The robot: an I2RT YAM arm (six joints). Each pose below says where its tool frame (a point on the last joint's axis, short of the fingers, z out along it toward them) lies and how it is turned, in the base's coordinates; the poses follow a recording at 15 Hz.
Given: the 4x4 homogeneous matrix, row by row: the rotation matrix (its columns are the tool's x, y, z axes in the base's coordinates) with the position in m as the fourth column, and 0 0 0 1 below. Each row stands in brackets.
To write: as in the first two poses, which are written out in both.
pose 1, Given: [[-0.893, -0.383, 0.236, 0.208], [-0.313, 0.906, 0.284, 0.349], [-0.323, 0.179, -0.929, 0.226], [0, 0, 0, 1]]
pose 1, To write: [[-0.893, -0.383, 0.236, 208], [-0.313, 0.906, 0.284, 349], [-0.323, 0.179, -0.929, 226], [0, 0, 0, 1]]
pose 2, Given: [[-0.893, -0.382, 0.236, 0.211], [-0.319, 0.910, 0.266, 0.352], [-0.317, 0.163, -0.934, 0.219], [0, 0, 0, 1]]
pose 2, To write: [[-0.893, -0.382, 0.236, 211], [-0.319, 0.910, 0.266, 352], [-0.317, 0.163, -0.934, 219], [0, 0, 0, 1]]
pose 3, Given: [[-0.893, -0.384, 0.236, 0.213], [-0.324, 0.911, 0.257, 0.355], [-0.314, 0.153, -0.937, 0.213], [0, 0, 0, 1]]
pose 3, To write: [[-0.893, -0.384, 0.236, 213], [-0.324, 0.911, 0.257, 355], [-0.314, 0.153, -0.937, 213], [0, 0, 0, 1]]
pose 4, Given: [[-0.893, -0.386, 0.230, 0.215], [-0.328, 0.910, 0.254, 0.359], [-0.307, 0.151, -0.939, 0.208], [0, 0, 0, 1]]
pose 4, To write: [[-0.893, -0.386, 0.230, 215], [-0.328, 0.910, 0.254, 359], [-0.307, 0.151, -0.939, 208], [0, 0, 0, 1]]
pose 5, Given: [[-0.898, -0.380, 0.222, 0.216], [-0.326, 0.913, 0.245, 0.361], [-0.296, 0.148, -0.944, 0.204], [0, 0, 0, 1]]
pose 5, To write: [[-0.898, -0.380, 0.222, 216], [-0.326, 0.913, 0.245, 361], [-0.296, 0.148, -0.944, 204], [0, 0, 0, 1]]
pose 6, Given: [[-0.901, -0.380, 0.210, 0.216], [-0.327, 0.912, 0.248, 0.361], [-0.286, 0.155, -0.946, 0.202], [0, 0, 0, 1]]
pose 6, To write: [[-0.901, -0.380, 0.210, 216], [-0.327, 0.912, 0.248, 361], [-0.286, 0.155, -0.946, 202], [0, 0, 0, 1]]
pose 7, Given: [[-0.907, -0.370, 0.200, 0.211], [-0.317, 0.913, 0.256, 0.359], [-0.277, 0.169, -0.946, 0.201], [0, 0, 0, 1]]
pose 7, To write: [[-0.907, -0.370, 0.200, 211], [-0.317, 0.913, 0.256, 359], [-0.277, 0.169, -0.946, 201], [0, 0, 0, 1]]
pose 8, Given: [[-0.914, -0.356, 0.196, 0.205], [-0.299, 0.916, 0.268, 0.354], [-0.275, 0.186, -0.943, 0.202], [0, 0, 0, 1]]
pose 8, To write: [[-0.914, -0.356, 0.196, 205], [-0.299, 0.916, 0.268, 354], [-0.275, 0.186, -0.943, 202], [0, 0, 0, 1]]
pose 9, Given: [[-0.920, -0.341, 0.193, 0.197], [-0.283, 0.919, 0.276, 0.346], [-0.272, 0.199, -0.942, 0.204], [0, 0, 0, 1]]
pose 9, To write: [[-0.920, -0.341, 0.193, 197], [-0.283, 0.919, 0.276, 346], [-0.272, 0.199, -0.942, 204], [0, 0, 0, 1]]
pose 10, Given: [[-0.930, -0.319, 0.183, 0.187], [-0.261, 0.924, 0.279, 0.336], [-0.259, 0.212, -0.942, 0.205], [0, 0, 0, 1]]
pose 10, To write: [[-0.930, -0.319, 0.183, 187], [-0.261, 0.924, 0.279, 336], [-0.259, 0.212, -0.942, 205], [0, 0, 0, 1]]
